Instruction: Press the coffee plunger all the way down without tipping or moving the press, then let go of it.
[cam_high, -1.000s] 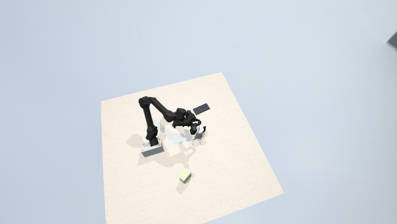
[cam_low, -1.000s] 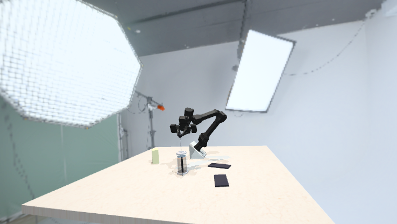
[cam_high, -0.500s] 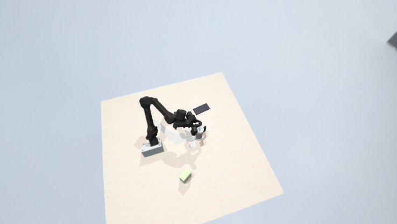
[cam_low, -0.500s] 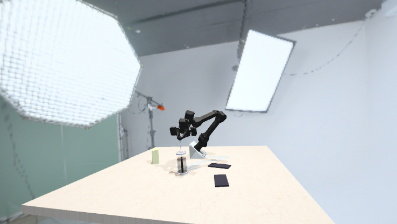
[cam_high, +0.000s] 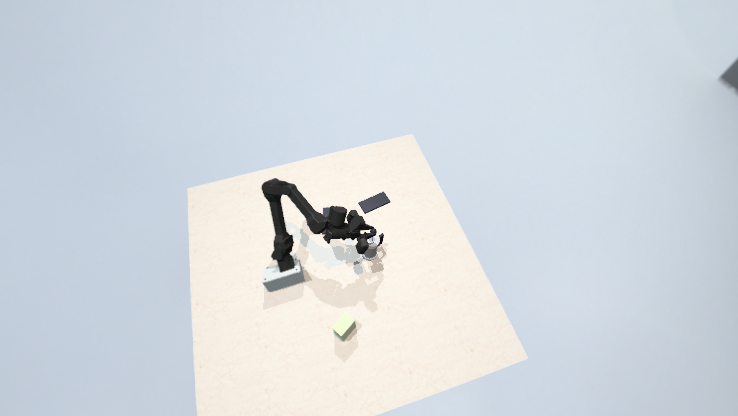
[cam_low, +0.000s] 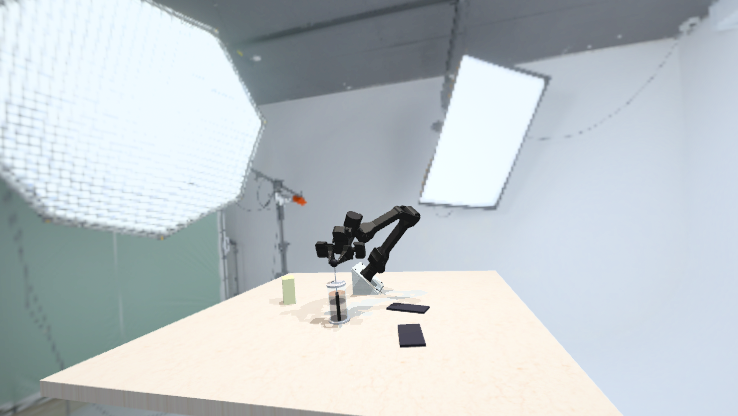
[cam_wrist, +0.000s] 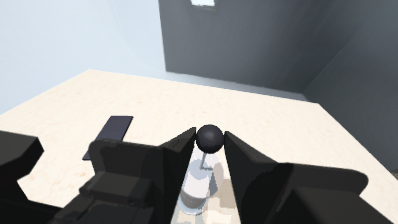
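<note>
Right now the glass coffee press is 10 mm to the left of my gripper tip and 110 mm below it.
</note>
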